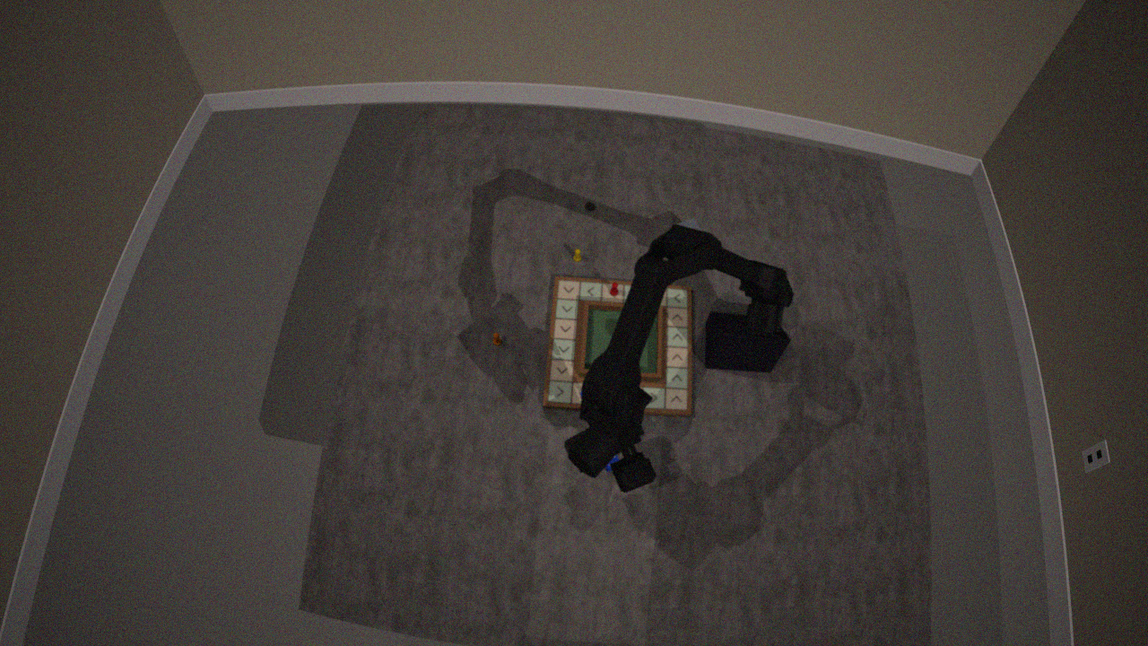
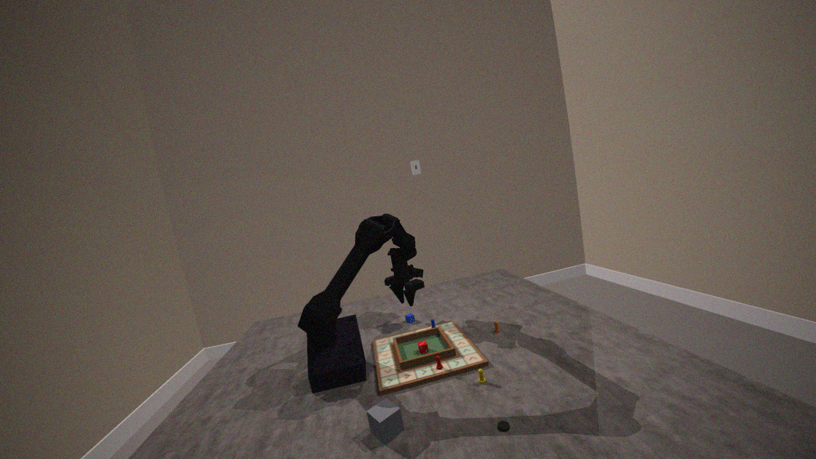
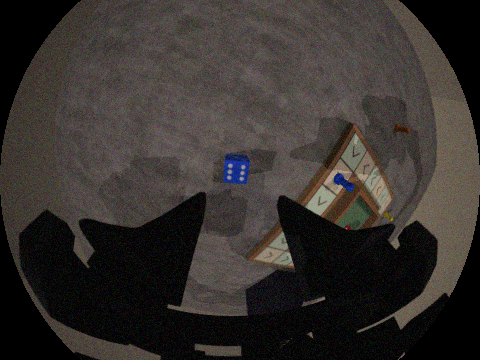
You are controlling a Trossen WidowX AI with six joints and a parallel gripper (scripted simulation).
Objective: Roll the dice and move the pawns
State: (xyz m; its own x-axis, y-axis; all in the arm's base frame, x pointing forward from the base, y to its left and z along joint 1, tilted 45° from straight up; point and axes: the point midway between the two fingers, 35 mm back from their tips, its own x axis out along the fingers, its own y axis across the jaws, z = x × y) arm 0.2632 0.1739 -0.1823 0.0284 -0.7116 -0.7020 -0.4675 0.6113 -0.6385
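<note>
My gripper tip is 30 mm short of the red pawn, 360 mm to the left of it and 40 mm above it. The rest, counted from my gripper tip: orange pawn: 250 mm ahead, 220 mm to the right, 50 mm below; then blue pawn: 70 mm ahead, 130 mm to the right, 40 mm below; then green tray: 10 mm ahead, 240 mm to the right, 60 mm below.
</note>
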